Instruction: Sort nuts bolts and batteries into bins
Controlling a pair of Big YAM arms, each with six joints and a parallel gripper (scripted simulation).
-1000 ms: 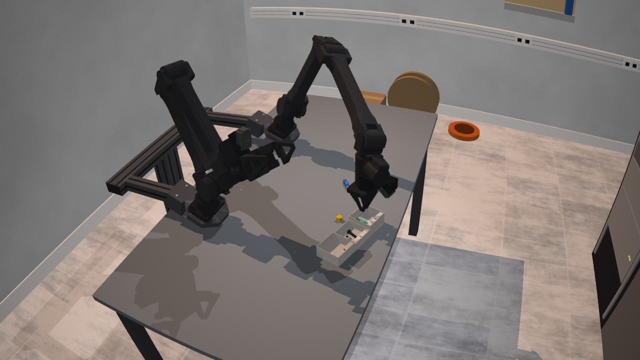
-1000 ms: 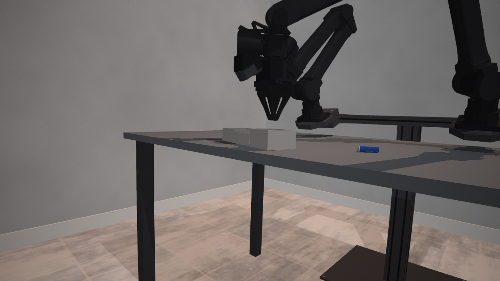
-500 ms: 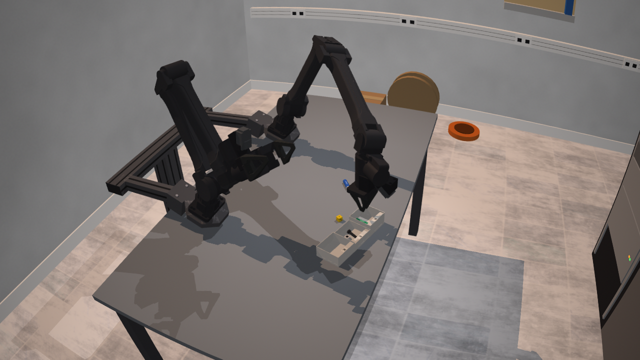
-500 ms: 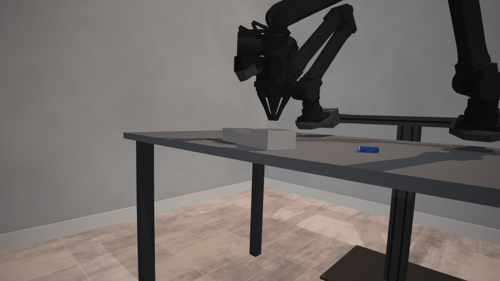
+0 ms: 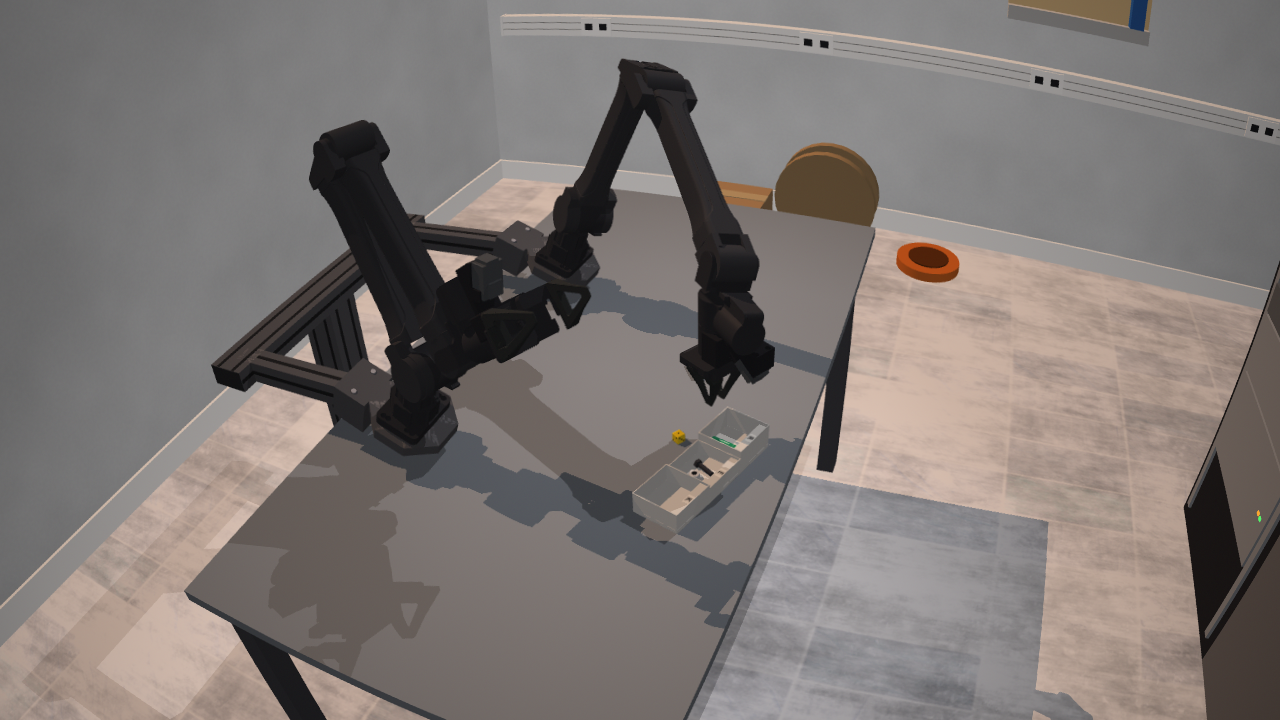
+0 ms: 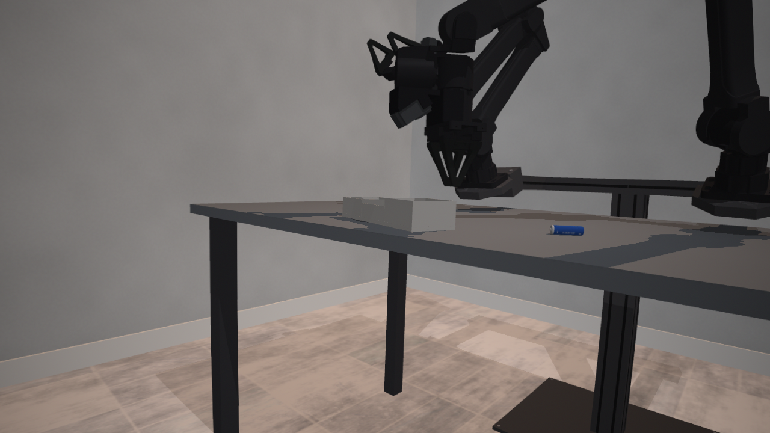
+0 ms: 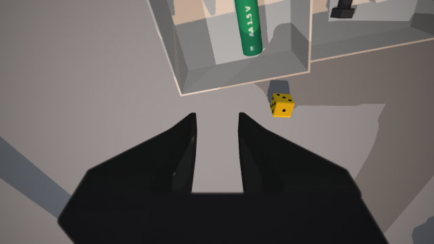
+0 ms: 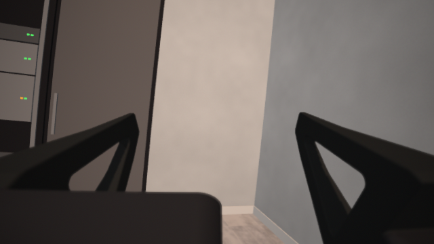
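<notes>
Right now the blue battery is 100 mm behind my left hand, 160 mm to the left of it and 70 mm below it. Round my left hand: green battery (30 mm ahead, 40 mm to the right, 60 mm below); then yellow die (50 mm behind, 40 mm to the right, 70 mm below); then black bolt (10 mm ahead, 100 mm to the right, 60 mm below).
</notes>
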